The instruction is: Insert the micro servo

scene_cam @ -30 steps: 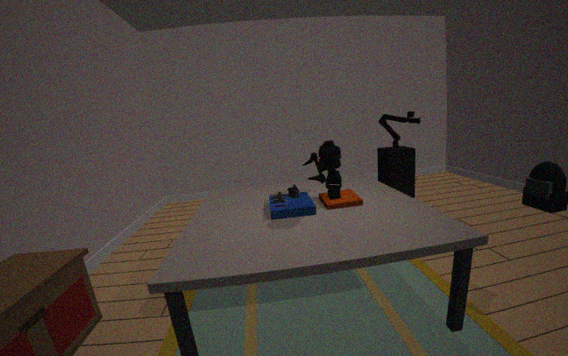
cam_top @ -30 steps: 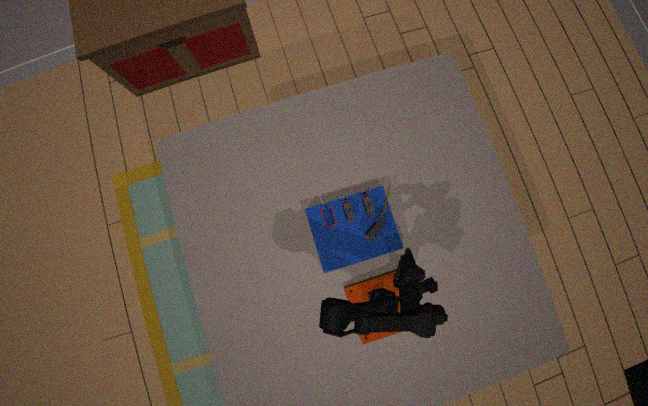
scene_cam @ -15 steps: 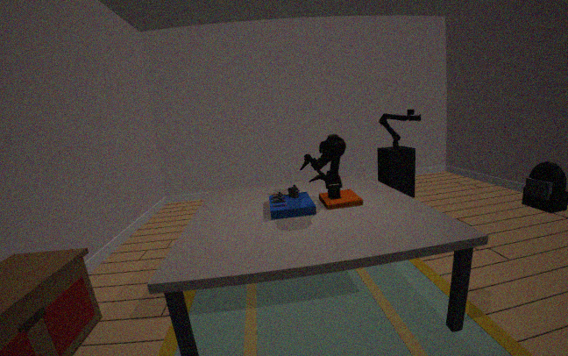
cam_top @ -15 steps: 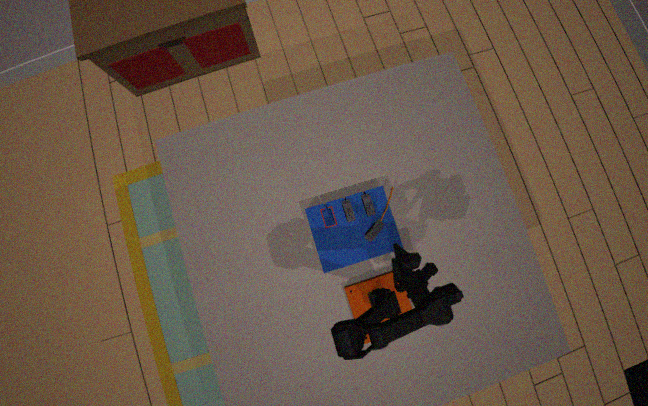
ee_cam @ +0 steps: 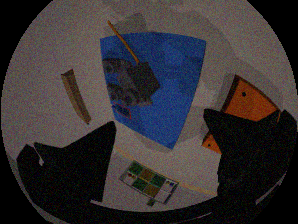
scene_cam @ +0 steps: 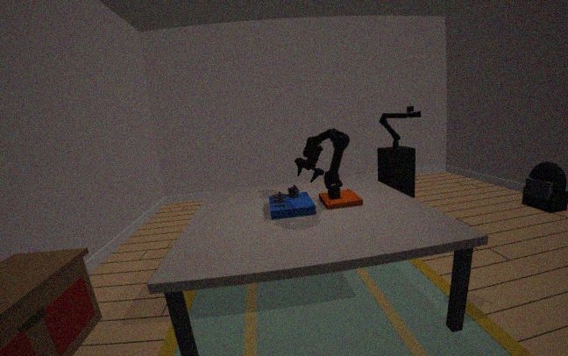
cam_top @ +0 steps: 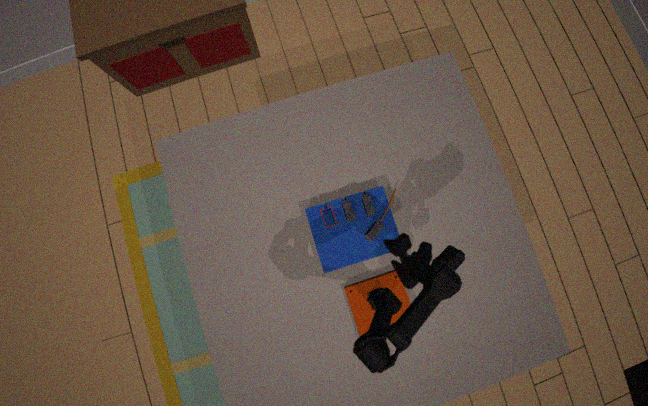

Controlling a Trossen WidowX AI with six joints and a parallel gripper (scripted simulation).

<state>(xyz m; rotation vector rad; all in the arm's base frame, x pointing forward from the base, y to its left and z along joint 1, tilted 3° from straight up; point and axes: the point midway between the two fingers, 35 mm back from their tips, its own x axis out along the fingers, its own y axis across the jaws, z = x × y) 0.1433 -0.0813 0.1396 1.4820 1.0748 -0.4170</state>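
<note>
Right now the blue deck is 120 mm below my gripper tip, 70 mm to the left of it and 60 mm ahead of it.
</note>
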